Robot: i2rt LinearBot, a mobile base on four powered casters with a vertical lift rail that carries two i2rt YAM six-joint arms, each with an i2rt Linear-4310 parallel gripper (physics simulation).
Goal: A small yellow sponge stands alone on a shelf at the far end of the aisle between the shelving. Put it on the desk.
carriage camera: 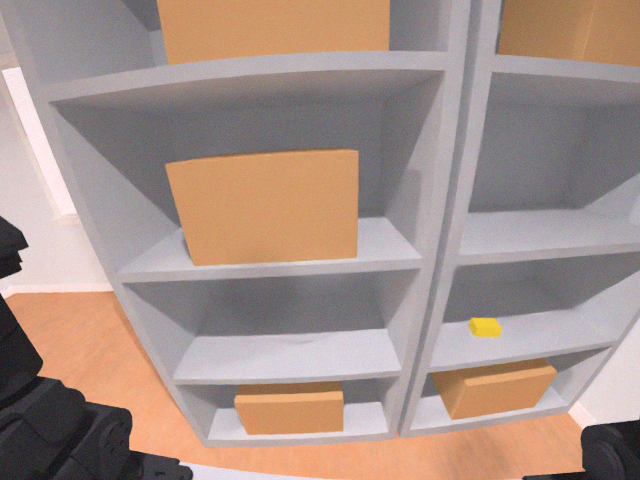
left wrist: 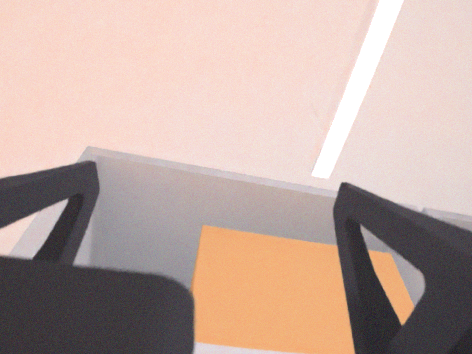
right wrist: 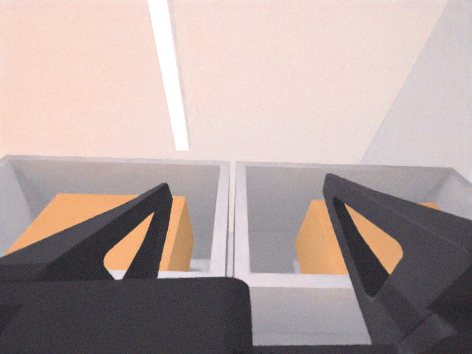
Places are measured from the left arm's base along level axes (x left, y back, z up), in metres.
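Pixels of known places: left gripper, fingertip midpoint: (left wrist: 217,185); right gripper, fingertip midpoint: (right wrist: 245,186).
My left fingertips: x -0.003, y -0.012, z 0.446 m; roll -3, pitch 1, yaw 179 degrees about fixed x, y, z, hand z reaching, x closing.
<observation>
Behind a point stands the place of what it marks.
The small yellow sponge (carriage camera: 485,327) @[y -0.610, x -0.905, z -0.289 m] lies on a low shelf board (carriage camera: 537,335) @[y -0.599, x -1.141, z -0.335 m] of the right-hand shelf unit, in the carriage view, above the compartment with a tilted-looking brown box. My left gripper (left wrist: 217,185) @[y -0.012, x -0.003, z 0.446 m] is open and empty, tilted up toward the top of a shelf unit and the ceiling. My right gripper (right wrist: 245,186) @[y -0.029, x -0.635, z 0.446 m] is open and empty, facing the tops of both shelf units. Both grippers are well away from the sponge, which does not show in either wrist view. The desk does not show in these views.
The left shelf unit (carriage camera: 435,217) @[y -0.459, x -0.549, z 0.235 m] stands beside the right one, with a narrow gap between. Brown boxes (carriage camera: 273,206) (left wrist: 270,290) @[y -0.436, x -0.114, z 0.706 m] (right wrist: 180,235) @[y -0.516, x -0.413, z 0.725 m] stand in several compartments. A lower box (carriage camera: 496,390) @[y -0.525, x -1.000, z -0.586 m] stands beneath the sponge's shelf. A window (carriage camera: 38,139) @[y -1.544, x 2.119, z 0.628 m] is at the left.
</observation>
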